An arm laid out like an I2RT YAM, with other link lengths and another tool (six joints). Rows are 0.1 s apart.
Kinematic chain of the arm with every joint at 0, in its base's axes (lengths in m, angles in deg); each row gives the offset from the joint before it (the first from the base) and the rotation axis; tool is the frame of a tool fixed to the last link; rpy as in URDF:
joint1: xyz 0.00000 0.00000 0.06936 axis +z
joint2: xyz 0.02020 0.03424 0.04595 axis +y
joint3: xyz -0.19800 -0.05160 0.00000 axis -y
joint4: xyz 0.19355 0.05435 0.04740 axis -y
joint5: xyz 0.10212 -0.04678 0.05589 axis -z
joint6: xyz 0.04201 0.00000 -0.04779 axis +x
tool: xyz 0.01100 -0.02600 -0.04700 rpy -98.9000 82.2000 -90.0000
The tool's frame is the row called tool.
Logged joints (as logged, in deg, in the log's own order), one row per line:
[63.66, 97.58, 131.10, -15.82, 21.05, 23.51]
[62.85, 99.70, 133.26, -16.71, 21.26, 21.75]
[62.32, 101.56, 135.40, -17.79, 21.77, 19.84]
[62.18, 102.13, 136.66, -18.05, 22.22, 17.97]
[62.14, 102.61, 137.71, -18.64, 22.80, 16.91]
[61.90, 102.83, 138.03, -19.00, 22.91, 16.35]
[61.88, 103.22, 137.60, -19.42, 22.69, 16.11]
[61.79, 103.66, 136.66, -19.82, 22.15, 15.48]
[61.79, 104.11, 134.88, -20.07, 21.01, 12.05]
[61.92, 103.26, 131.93, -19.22, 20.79, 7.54]
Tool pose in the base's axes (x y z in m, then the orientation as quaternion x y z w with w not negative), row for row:
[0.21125, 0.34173, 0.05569, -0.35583, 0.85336, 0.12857, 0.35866]
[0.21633, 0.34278, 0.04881, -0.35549, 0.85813, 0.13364, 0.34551]
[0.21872, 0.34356, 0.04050, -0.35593, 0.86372, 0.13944, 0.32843]
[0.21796, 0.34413, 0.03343, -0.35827, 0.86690, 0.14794, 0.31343]
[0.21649, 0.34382, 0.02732, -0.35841, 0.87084, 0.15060, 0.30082]
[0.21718, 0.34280, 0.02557, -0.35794, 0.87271, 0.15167, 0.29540]
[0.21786, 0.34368, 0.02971, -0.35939, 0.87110, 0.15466, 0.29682]
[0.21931, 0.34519, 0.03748, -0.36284, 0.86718, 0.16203, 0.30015]
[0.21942, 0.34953, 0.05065, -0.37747, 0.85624, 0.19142, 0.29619]
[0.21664, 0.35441, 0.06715, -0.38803, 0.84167, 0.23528, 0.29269]
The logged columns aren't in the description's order. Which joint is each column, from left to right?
Columns, left to right: joint1, joint3, joint2, joint4, joint6, joint5.
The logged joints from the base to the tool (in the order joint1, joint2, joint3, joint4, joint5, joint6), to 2 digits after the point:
[63.66, 131.10, 97.58, -15.82, 23.51, 21.05]
[62.85, 133.26, 99.70, -16.71, 21.75, 21.26]
[62.32, 135.40, 101.56, -17.79, 19.84, 21.77]
[62.18, 136.66, 102.13, -18.05, 17.97, 22.22]
[62.14, 137.71, 102.61, -18.64, 16.91, 22.80]
[61.90, 138.03, 102.83, -19.00, 16.35, 22.91]
[61.88, 137.60, 103.22, -19.42, 16.11, 22.69]
[61.79, 136.66, 103.66, -19.82, 15.48, 22.15]
[61.79, 134.88, 104.11, -20.07, 12.05, 21.01]
[61.92, 131.93, 103.26, -19.22, 7.54, 20.79]

